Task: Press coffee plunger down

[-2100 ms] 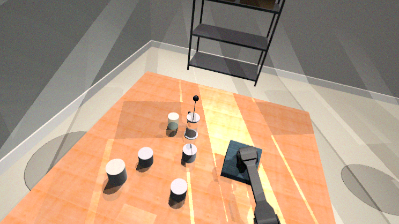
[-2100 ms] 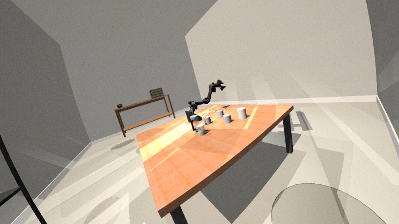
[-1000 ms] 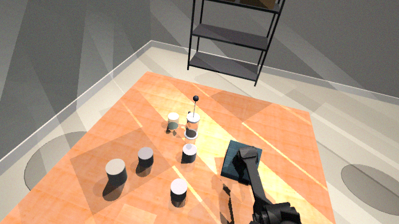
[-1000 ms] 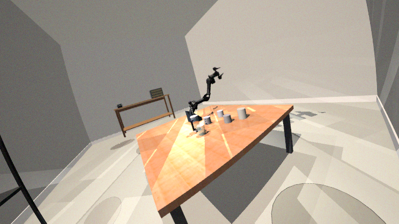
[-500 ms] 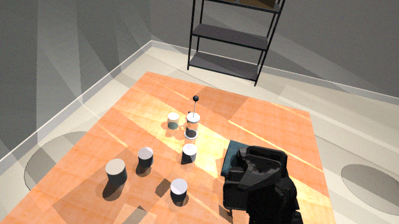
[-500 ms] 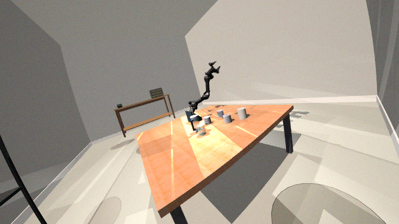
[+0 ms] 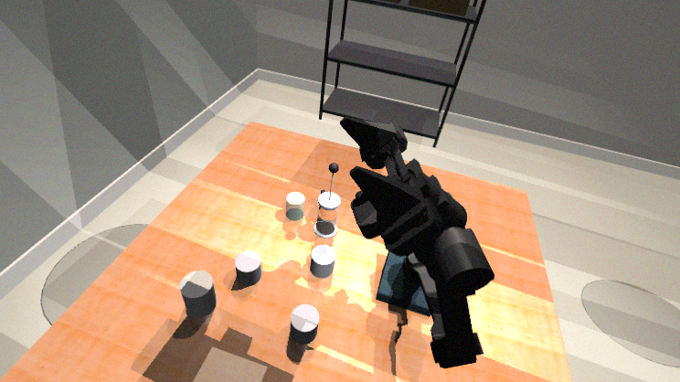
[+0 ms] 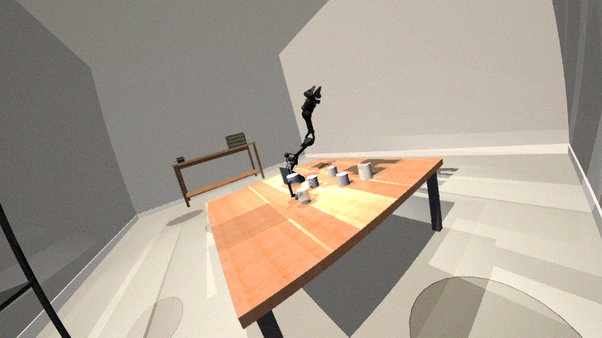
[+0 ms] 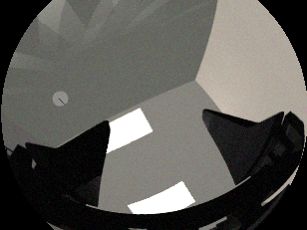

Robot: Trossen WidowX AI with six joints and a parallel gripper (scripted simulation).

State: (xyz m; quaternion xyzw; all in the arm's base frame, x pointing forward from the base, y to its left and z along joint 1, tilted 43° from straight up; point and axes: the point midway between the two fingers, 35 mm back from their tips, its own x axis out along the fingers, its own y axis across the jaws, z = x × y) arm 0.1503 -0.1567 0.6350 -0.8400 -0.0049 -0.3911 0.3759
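Now: gripper tip 8 cm short of the coffee press, 49 cm to the left of it and 55 cm above it.
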